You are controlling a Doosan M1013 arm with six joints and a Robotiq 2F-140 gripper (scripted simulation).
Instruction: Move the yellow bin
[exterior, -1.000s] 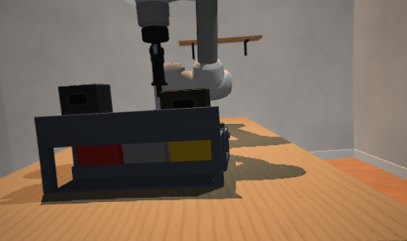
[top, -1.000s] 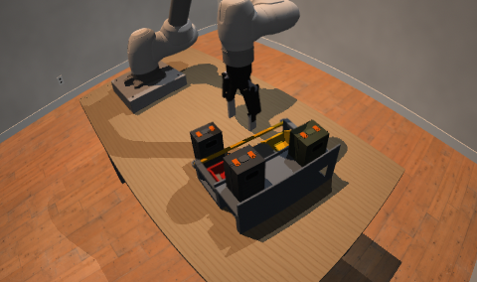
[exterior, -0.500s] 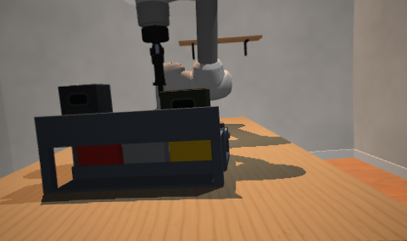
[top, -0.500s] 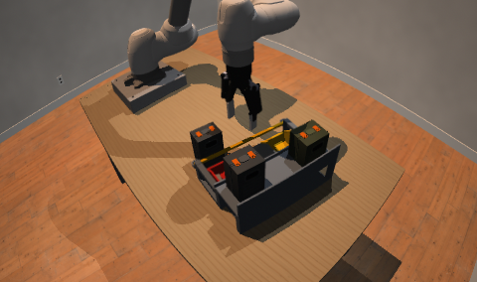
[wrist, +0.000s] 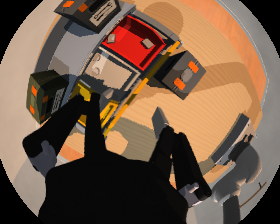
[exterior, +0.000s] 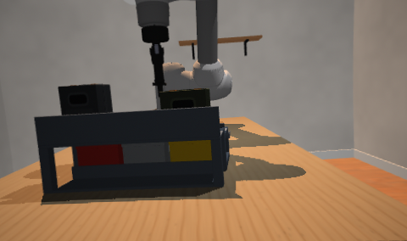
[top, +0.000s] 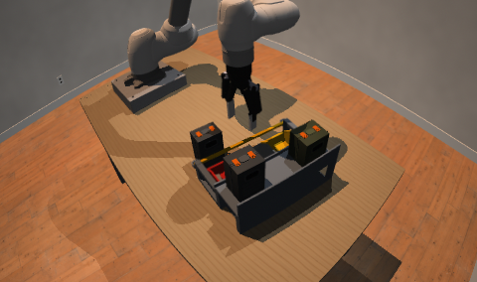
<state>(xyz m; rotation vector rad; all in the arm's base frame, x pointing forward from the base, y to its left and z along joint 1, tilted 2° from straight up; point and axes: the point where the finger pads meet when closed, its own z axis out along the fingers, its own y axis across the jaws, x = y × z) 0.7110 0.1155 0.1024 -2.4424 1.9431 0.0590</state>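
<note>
My gripper is now 11 cm above the thin yellow bar. Also, from my hand: yellow open bin (13 cm below, 11 cm to the left, 11 cm ahead); then red bin (13 cm below, 12 cm to the right, 10 cm ahead); then grey bin (13 cm below, 11 cm ahead).
</note>
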